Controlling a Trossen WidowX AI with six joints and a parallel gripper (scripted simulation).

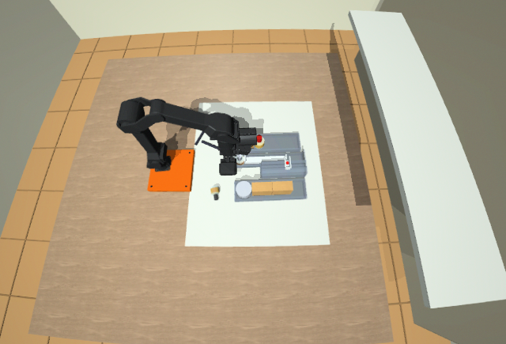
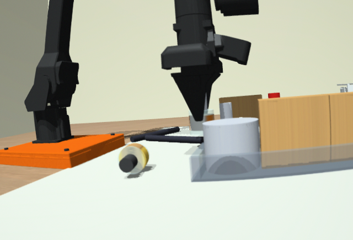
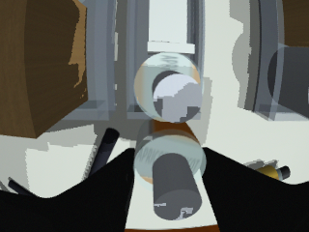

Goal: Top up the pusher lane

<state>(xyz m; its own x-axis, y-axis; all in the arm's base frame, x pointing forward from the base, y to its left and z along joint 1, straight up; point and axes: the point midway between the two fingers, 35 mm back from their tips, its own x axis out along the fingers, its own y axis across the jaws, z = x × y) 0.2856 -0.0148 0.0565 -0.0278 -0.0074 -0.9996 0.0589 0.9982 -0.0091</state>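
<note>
Right now my gripper tip is 40 mm short of the grey cylinder, 130 mm to the left of it and 20 mm above it. Also, from my gripper tip: sprung lane 180 mm ahead, 40 mm to the right, 30 mm below; red mark 220 mm ahead, 50 mm to the right, 30 mm above.
</note>
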